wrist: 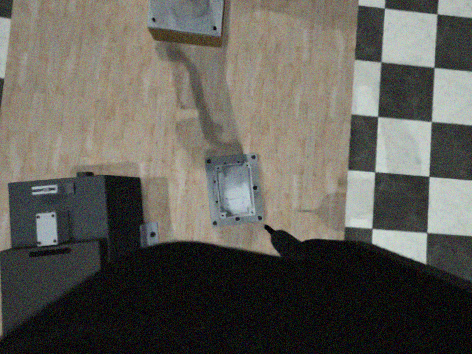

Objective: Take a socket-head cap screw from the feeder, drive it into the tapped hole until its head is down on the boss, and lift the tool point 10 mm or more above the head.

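The screwdriver (pixel 266 227) reaches out from the black tool body at the bottom of the wrist view. Its dark tip shows just off the lower right corner of a grey metal housing (pixel 212 192). The tip is small and dark, and I cannot tell whether a cap screw sits on it. The housing has a rim with several dark holes and a bright recessed middle; which hole is the tapped one on the boss is not clear. The dark grey feeder (pixel 85 212) stands at the lower left, away from the tip, with a pale slotted piece and a light plate on it.
A small grey bracket (pixel 146 236) with a dark hole sits right of the feeder. A metal-topped block (pixel 185 17) with brown sides stands at the top. The wooden table (pixel 290 100) borders a black-and-white checkered floor (pixel 407 92) at the right. The black tool body hides the bottom.
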